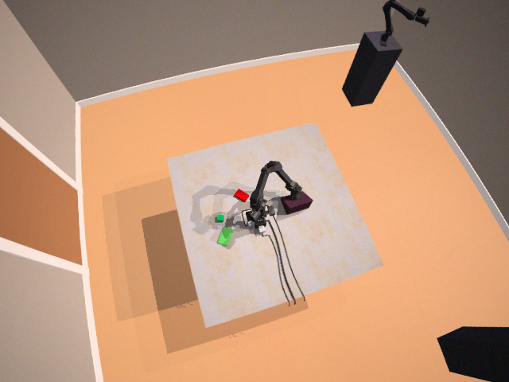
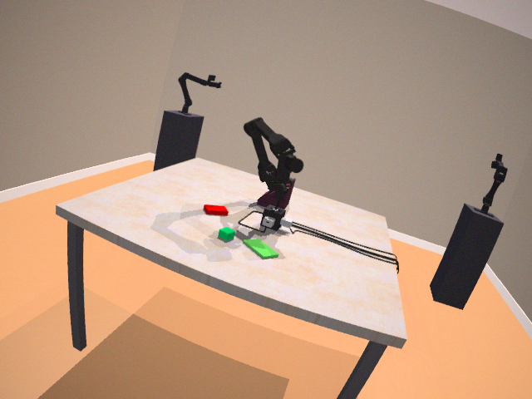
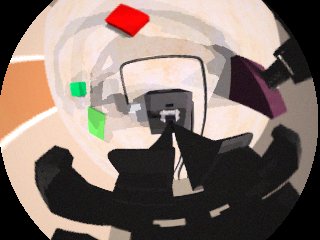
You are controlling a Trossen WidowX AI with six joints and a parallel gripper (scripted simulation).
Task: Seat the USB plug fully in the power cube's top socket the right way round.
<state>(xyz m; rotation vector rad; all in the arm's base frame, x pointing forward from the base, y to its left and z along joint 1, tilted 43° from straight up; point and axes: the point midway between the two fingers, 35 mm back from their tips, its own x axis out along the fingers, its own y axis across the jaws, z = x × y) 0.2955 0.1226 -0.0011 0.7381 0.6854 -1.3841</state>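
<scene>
The small USB plug is 2 cm below my gripper tip. Round my gripper tip: small green cube: 26 cm ahead, 10 cm to the right, 9 cm below; then green flat block: 26 cm ahead, 10 cm below, 4 cm to the left; then red flat block: 24 cm to the right, 10 cm below, 7 cm ahead.
</scene>
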